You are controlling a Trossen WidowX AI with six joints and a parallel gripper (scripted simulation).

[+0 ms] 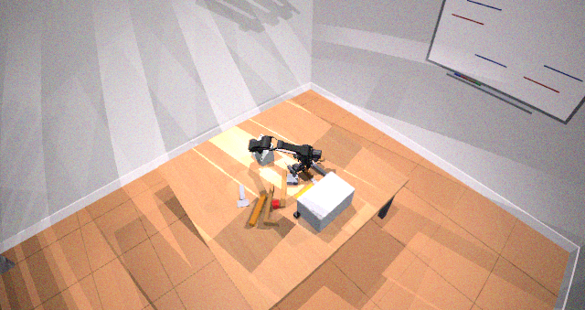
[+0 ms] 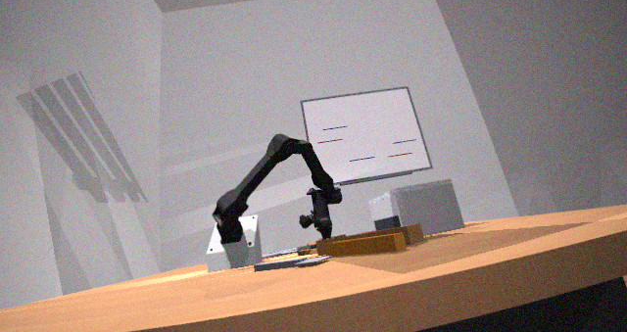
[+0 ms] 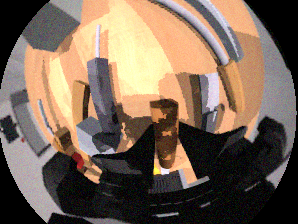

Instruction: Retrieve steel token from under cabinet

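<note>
The grey block lies 12 cm to the right of my gripper tip, 1 cm ahead of it and 1 cm above it. Round my gripper tip: thin wooden stick: 20 cm to the right, 2 cm ahead; red block: 32 cm to the right, 10 cm ahead, 1 cm above; grey bar: 16 cm behind, 14 cm to the left.
</note>
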